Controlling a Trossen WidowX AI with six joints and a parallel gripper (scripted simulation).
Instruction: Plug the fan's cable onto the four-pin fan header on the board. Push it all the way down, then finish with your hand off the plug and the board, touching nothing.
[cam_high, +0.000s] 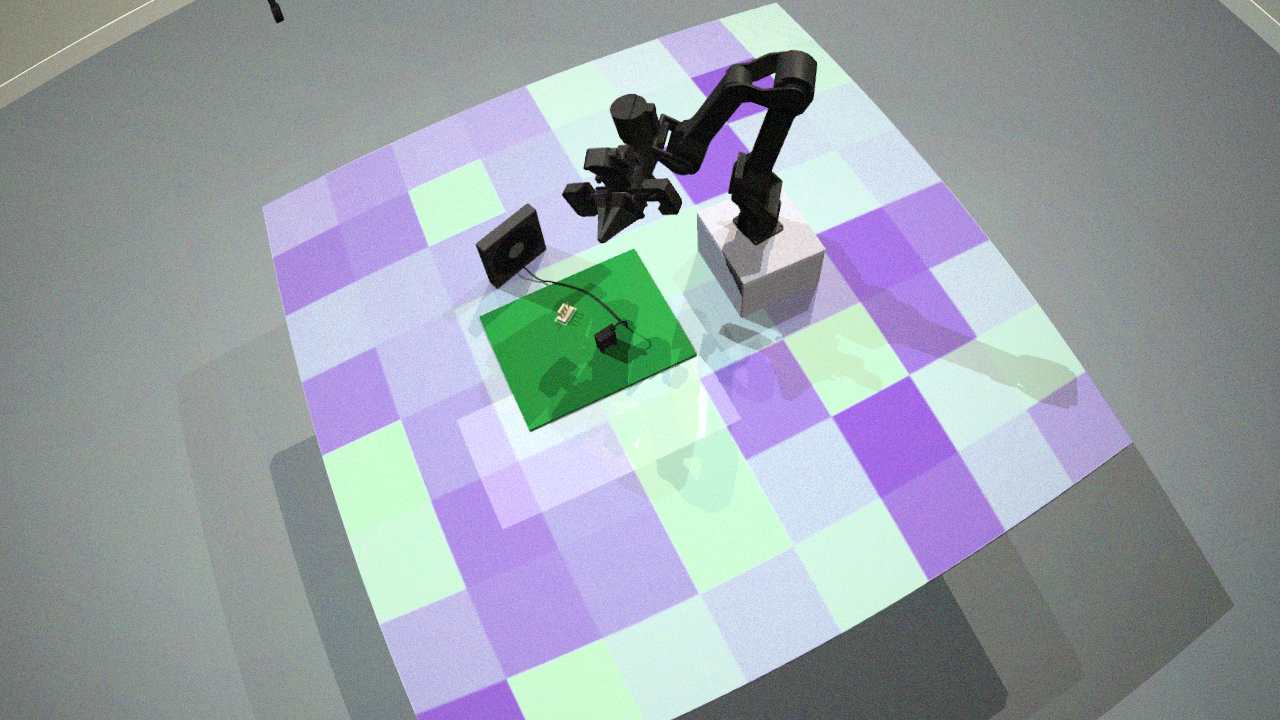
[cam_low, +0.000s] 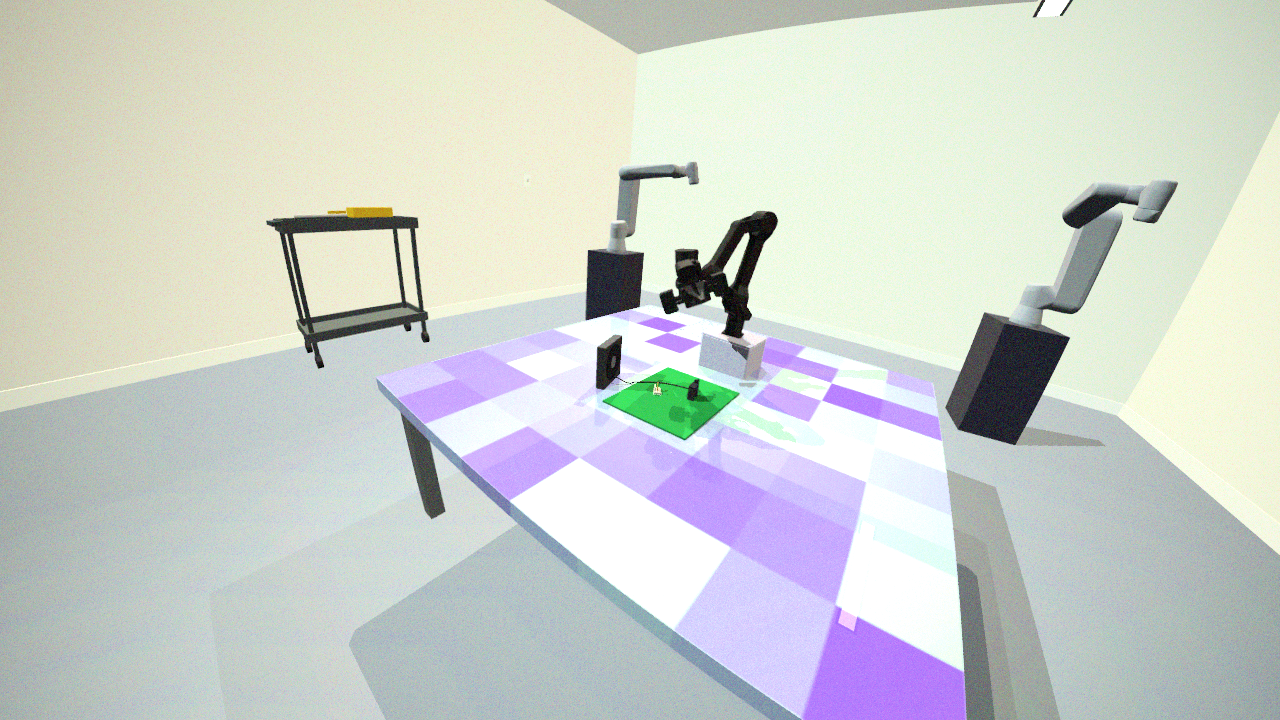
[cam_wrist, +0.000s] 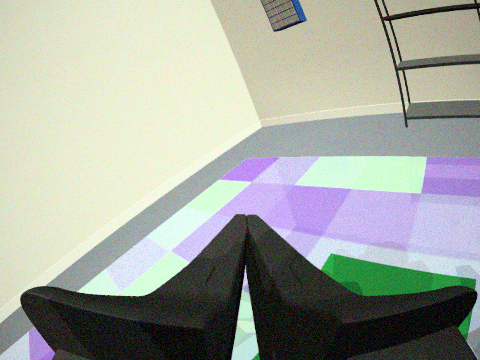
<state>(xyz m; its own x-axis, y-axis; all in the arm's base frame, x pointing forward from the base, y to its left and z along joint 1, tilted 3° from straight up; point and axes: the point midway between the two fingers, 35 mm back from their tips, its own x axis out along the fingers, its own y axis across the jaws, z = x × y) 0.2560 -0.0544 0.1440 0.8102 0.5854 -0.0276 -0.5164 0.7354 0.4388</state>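
Now: the black fan plug 240 mm below my gripper tip, 30 mm ahead of it and 20 mm to the left of it. Round my gripper tip: green board (270 mm below, 50 mm ahead, 20 mm to the right); black fan (210 mm to the right, 200 mm below, 70 mm ahead); white fan header (260 mm below, 80 mm to the right, 60 mm ahead).
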